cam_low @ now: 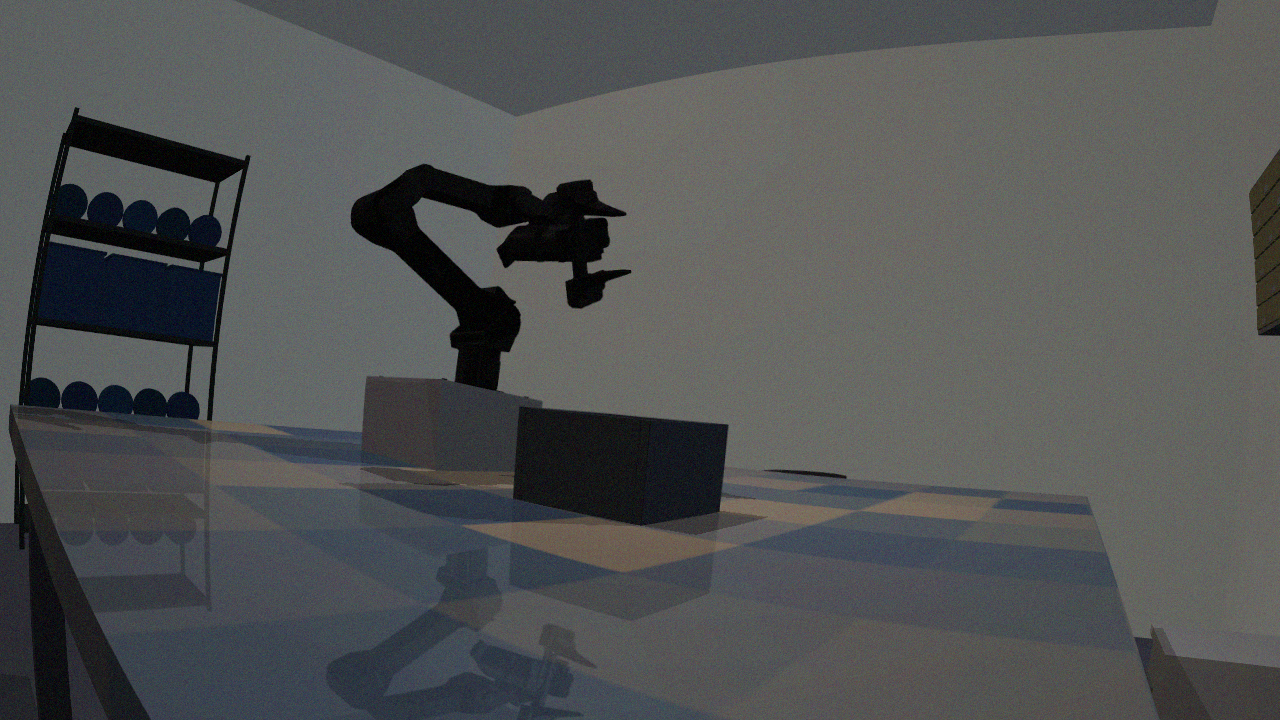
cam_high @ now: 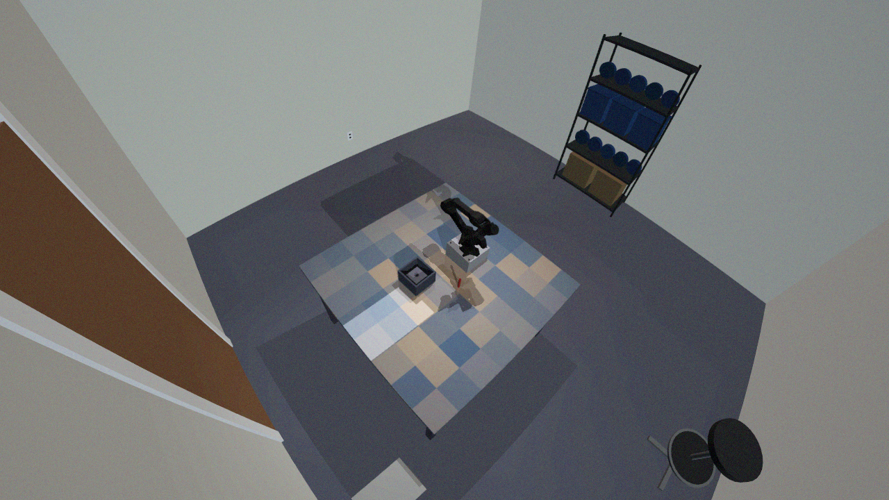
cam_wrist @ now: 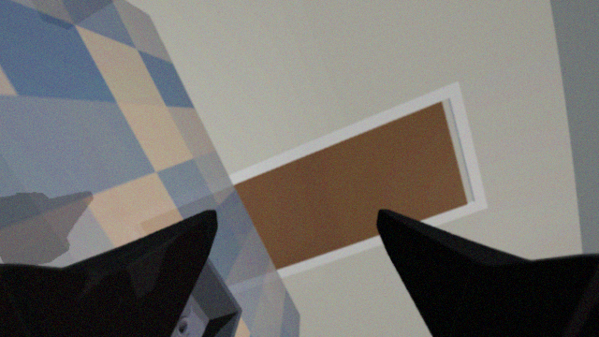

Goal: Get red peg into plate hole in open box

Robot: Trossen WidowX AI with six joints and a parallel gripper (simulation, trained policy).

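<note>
Now: gripper tip 10 mm past the red peg, 20 mm to the right of it and 290 mm above it. Also, from my gripper tip: plate: 160 mm ahead, 170 mm to the right, 290 mm below; dark box: 160 mm ahead, 170 mm to the right, 310 mm below.
</note>
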